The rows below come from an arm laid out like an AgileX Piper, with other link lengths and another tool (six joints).
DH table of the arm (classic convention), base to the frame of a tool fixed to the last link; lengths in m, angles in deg. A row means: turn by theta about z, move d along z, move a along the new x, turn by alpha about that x. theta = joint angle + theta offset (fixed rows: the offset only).
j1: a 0; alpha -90; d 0.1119; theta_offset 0
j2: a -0.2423; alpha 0; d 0; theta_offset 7.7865
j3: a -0.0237; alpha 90; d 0; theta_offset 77.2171
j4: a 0; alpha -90; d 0.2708; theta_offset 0
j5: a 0; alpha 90; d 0; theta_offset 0
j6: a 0.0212; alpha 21.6; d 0.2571; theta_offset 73
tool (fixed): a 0; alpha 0; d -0.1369; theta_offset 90
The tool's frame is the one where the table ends.
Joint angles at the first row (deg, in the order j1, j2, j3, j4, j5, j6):
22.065, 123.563, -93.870, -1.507, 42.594, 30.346
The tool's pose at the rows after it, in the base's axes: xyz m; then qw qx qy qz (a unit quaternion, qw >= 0):
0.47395 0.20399 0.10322 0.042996 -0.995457 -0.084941 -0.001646
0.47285 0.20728 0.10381 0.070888 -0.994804 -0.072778 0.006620
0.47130 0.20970 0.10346 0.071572 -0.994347 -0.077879 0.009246
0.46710 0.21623 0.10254 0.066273 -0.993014 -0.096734 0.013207
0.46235 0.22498 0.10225 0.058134 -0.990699 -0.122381 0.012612
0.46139 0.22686 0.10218 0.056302 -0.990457 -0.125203 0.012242
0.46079 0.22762 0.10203 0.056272 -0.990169 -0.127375 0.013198
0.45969 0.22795 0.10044 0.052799 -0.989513 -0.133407 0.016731
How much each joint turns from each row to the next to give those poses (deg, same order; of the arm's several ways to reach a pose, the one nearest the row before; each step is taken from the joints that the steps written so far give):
0.317, 0.001, -0.001, 1.052, -0.003, 0.490
0.001, -0.001, 0.001, 3.815, 0.000, -0.279
0.206, 0.000, 0.001, 0.428, 0.246, -0.613
0.641, 0.001, -0.001, 0.198, 0.549, -1.738
0.892, 0.000, -0.002, -0.147, 0.130, -2.148
0.266, -0.001, 0.003, -0.259, -0.002, 0.054
0.063, 0.000, 0.000, 0.136, 0.103, -0.264
-0.001, 0.101, -0.002, 0.000, 0.398, -0.753

